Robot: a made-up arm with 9 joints.
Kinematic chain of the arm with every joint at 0, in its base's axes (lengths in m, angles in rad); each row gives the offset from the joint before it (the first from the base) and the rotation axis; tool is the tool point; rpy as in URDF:
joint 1: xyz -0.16 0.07 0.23 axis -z
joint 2: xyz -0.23 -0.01 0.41 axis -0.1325 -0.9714 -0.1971
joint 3: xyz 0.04 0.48 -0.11 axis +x
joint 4: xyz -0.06 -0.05 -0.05 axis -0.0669 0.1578 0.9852
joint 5: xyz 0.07 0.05 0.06 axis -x
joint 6: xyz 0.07 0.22 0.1 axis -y
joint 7: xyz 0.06 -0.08 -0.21 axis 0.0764 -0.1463 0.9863
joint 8: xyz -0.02 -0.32 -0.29 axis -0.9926 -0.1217 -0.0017
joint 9: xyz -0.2 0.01 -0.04 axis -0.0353 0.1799 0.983
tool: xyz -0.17 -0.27 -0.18 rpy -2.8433 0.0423 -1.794
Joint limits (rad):
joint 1: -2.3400..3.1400
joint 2: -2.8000..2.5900
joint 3: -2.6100..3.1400
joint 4: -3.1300..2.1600
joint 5: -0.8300..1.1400
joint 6: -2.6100..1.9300
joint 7: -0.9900..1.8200
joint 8: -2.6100..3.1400
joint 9: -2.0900..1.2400
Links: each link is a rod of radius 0.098 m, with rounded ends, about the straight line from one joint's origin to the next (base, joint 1, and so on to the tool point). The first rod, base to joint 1, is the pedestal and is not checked.
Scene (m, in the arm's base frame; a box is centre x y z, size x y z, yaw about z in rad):
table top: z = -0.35
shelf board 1: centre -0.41 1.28 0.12 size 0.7 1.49 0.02 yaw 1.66
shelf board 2: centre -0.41 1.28 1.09 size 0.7 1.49 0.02 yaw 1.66
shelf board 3: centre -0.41 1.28 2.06 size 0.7 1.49 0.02 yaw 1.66
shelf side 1: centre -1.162 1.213 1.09 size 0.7 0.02 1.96 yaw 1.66
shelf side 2: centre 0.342 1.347 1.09 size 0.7 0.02 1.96 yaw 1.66
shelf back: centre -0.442 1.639 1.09 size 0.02 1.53 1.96 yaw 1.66
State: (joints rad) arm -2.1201 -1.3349 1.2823 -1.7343 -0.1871 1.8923 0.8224 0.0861 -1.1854
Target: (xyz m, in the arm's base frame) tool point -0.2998 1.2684 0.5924
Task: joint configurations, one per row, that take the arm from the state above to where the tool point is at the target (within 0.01 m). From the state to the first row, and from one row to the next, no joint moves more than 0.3 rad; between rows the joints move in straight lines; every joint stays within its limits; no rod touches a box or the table.
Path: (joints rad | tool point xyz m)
1: -1.9067 -1.2608 1.5143 -1.5946 -0.2933 1.6297 0.6777 -0.0094 -1.2233 | 0.0037 -1.3990 0.6503
2: -1.6933 -1.1867 1.7463 -1.4549 -0.3996 1.3670 0.5329 -0.1050 -1.2612 | -0.8955 -1.2577 0.4015
3: -1.4800 -1.1126 1.9783 -1.3152 -0.5058 1.1044 0.3882 -0.2005 -1.2991 | -1.4372 -0.5288 0.2974
4: -1.2666 -1.0384 2.2103 -1.1755 -0.6120 0.8417 0.2435 -0.2961 -1.3370 | -1.3301 0.2932 0.3455
5: -1.0532 -0.9643 2.4424 -1.0358 -0.7182 0.5791 0.0988 -0.3916 -1.3749 | -0.7669 0.6974 0.4766
6: -0.8398 -0.8902 2.6744 -0.8961 -0.8245 0.3164 -0.0460 -0.4872 -1.4128 | -0.2344 0.5371 0.5924
7: -0.6406 -0.8208 2.5870 -0.9448 -0.7258 0.4750 0.0202 -0.3109 -1.3278 | -0.2544 0.8050 0.6341
8: -0.4414 -0.7515 2.4997 -0.9936 -0.6271 0.6336 0.0864 -0.1346 -1.2427 | -0.2796 1.0534 0.6427
9: -0.2422 -0.6821 2.4123 -1.0424 -0.5284 0.7922 0.1525 0.0417 -1.1577 | -0.2998 1.2684 0.5924

